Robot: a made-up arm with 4 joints.
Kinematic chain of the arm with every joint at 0, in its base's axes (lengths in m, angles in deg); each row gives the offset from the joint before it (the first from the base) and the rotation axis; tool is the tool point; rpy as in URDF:
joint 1: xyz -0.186 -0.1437 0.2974 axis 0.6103 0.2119 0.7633
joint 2: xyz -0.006 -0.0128 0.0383 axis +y
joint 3: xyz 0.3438 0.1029 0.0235 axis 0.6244 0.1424 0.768
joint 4: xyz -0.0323 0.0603 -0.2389 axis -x
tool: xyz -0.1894 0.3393 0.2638 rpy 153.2 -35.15 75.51
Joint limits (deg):
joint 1: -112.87..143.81
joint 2: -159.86..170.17
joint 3: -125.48..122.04
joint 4: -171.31..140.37
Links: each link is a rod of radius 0.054 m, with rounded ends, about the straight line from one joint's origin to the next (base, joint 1, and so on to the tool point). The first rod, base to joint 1, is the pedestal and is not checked.
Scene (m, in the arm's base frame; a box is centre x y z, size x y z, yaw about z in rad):
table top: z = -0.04
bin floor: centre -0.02 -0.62 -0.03 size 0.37 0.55 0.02 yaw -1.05
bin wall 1: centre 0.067 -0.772 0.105 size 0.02 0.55 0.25 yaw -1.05
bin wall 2: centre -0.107 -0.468 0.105 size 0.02 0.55 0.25 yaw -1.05
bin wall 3: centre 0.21 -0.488 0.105 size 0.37 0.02 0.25 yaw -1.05
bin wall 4: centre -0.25 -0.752 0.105 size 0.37 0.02 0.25 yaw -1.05
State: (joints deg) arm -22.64 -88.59 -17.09 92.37
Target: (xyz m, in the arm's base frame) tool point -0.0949 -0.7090 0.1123
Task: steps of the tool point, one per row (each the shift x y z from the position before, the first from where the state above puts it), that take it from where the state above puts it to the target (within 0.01 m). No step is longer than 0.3 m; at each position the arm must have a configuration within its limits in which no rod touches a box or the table.
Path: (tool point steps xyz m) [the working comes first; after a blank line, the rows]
Joints at the target: -64.08 -19.27 -43.21 136.96
Straight joint move there: touches bin wall 1, bin wall 3.

1: 0.0191 -0.2722 -0.0394
2: -0.1152 -0.2576 -0.0273
3: -0.2238 -0.1732 -0.0215
4: -0.2698 -0.0443 -0.0309
5: 0.0078 -0.0178 -0.1439
6: -0.0079 0.0178 -0.1498

